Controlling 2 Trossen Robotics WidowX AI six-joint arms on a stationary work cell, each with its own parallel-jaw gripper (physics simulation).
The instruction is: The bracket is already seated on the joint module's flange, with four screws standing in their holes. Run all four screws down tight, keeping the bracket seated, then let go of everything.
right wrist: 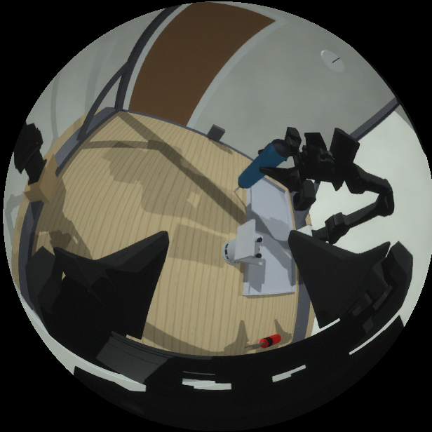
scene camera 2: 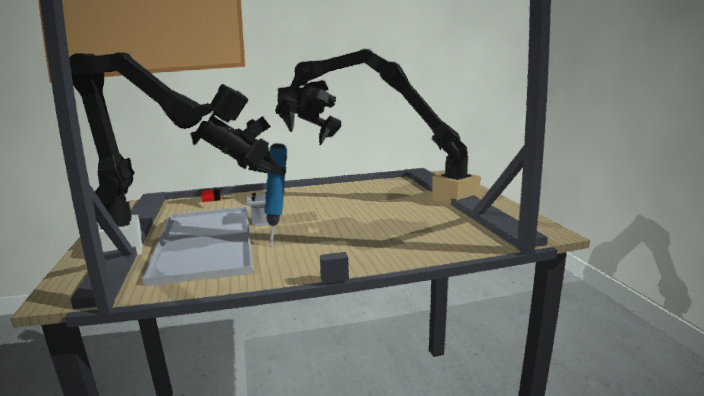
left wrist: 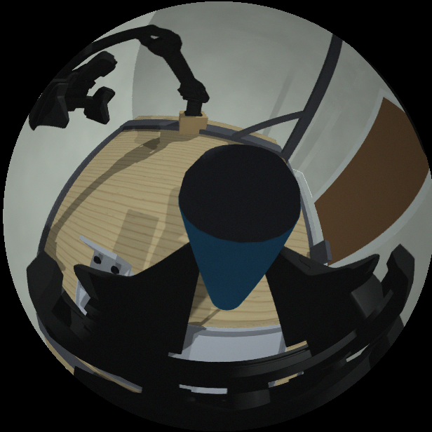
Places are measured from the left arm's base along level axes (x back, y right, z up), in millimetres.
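Pixels of known places: left gripper, fingertip midpoint: (scene camera 2: 283, 174); right gripper, fingertip midpoint: (scene camera 2: 306, 137); left arm's base, link origin: (scene camera 2: 116, 223); right arm's base, link origin: (scene camera 2: 456, 176).
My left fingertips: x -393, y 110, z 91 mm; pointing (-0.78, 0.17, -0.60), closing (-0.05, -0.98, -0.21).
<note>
For each thing: its top centre in the pictures, then the offset to it from my left fingertips.
- blue screwdriver, top centre: (scene camera 2: 271, 144) dx +25, dy +10, dz +74 mm
- joint module, top centre: (scene camera 2: 260, 199) dx +30, dy -147, dz -96 mm
- grey tray, top centre: (scene camera 2: 204, 236) dx +193, dy -68, dz -144 mm
- red-handled screwdriver, top centre: (scene camera 2: 216, 189) dx +113, dy -426, dz -125 mm
- dark block, top centre: (scene camera 2: 333, 255) dx -18, dy +267, dz -102 mm
My left gripper (scene camera 2: 280, 169) (left wrist: 230, 243) is shut on the handle of a blue screwdriver (scene camera 2: 275, 192) (left wrist: 227, 275) (right wrist: 260, 165), which hangs nearly upright, its thin bit pointing down. In the right wrist view the bit is apart from the joint module (right wrist: 230, 252) (scene camera 2: 259, 216). The pale bracket (right wrist: 245, 242) (left wrist: 107, 256) sits on the module. Two dark screws (right wrist: 259, 247) (left wrist: 106, 265) show on it; the other screws cannot be made out. A left finger hides part of the module in the left wrist view. My right gripper (scene camera 2: 306, 136) (left wrist: 89, 121) (right wrist: 230, 237) is open and empty, high above the table.
A grey tray (scene camera 2: 200, 278) (right wrist: 270, 294) lies beside the module. A red-handled screwdriver (scene camera 2: 210, 195) (right wrist: 270, 341) lies near the table's back edge in the scene view. A dark block (scene camera 2: 334, 268) (right wrist: 216, 132) stands at the front edge. Frame posts (scene camera 2: 539, 125) rise at the sides.
</note>
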